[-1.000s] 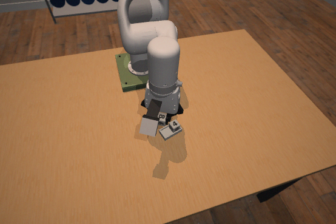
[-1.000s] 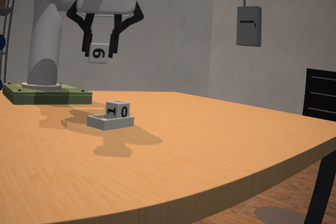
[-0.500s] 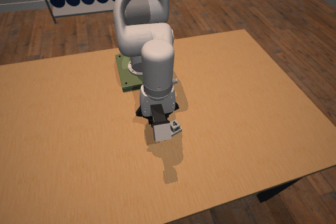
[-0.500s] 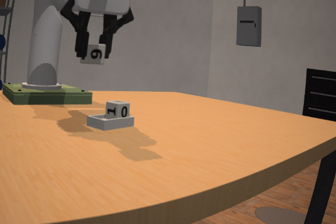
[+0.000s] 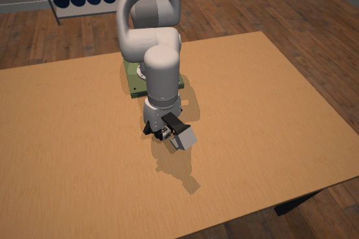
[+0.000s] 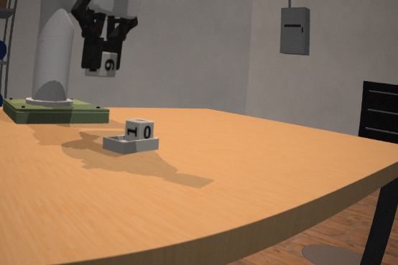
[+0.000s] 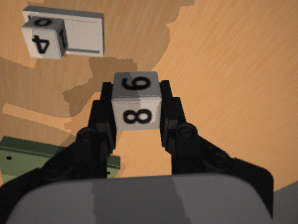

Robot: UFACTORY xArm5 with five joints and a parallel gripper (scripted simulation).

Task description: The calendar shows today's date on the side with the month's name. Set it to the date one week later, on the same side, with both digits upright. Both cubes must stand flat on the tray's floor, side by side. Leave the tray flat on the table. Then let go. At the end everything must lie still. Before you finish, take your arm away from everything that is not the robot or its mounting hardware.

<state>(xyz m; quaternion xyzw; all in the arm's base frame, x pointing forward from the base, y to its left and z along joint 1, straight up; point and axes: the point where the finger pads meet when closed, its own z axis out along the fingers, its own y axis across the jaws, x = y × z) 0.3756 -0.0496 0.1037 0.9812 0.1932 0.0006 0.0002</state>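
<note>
Now: the tray 2 cm behind my hand, 7 cm to the left of it and 12 cm below it. The rest, counted from my hand: digit cube 1 cm below.
</note>
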